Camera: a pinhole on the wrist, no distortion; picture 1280 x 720 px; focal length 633.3 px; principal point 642.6 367.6 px. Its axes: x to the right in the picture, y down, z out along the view. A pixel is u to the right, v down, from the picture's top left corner.
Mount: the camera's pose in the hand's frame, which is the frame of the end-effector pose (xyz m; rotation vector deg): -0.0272 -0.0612 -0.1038 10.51 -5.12 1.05
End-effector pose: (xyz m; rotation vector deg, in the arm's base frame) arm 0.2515 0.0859 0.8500 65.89 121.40 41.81
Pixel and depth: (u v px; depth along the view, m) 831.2 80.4 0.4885
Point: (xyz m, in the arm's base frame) 0.2768 0.0444 0.3405
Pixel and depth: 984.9 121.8 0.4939
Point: 0.2562 0.1657 0.3171
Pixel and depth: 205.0 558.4 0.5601
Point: 0.7746 -0.2406 0.6751
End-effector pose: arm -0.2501 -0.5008 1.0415 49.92 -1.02 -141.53
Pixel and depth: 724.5 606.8 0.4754
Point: -0.4641 -0.5817 1.3709
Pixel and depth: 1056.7 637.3 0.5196
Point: -0.6719 -0.7535 1.2791
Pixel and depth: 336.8 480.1 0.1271
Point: -0.2247 -0.4018 1.1038
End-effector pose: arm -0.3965 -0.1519 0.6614 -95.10 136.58 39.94
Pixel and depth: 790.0 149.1 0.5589
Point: -0.1526 -0.1078 0.1691
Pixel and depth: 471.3 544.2 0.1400
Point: -0.3275 -0.0826 0.6447
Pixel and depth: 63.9 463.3 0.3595
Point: -0.2119 0.2581 0.5859
